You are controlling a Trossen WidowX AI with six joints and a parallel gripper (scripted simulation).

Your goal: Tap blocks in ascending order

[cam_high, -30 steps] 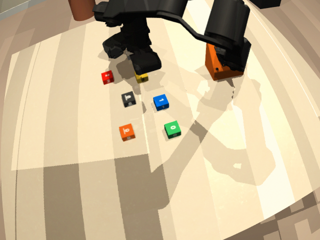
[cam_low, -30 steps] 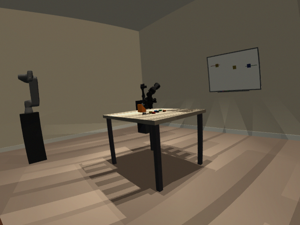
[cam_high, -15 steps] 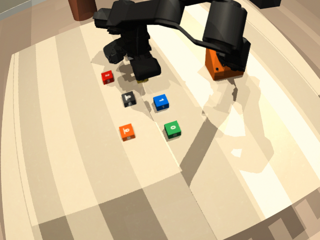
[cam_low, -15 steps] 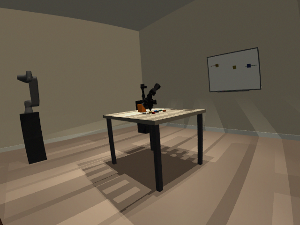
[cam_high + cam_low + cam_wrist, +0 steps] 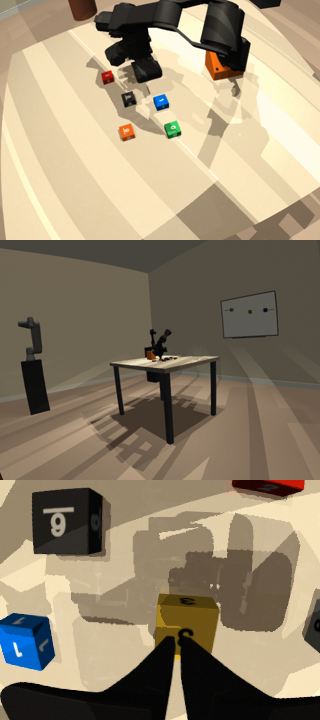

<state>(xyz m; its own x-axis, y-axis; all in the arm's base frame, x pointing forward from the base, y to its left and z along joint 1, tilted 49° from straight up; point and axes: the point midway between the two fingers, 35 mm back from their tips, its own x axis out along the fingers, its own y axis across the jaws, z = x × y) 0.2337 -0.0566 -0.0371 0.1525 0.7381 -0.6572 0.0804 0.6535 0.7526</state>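
Now: gripper tip 10 mm short of the yellow 3 block and 10 mm above it. The rest, counted from my gripper tip: red 2 block (100 mm ahead, 50 mm to the right, 10 mm below); blue 1 block (10 mm behind, 100 mm to the left, 10 mm below); black block (70 mm ahead, 60 mm to the left, 10 mm below).
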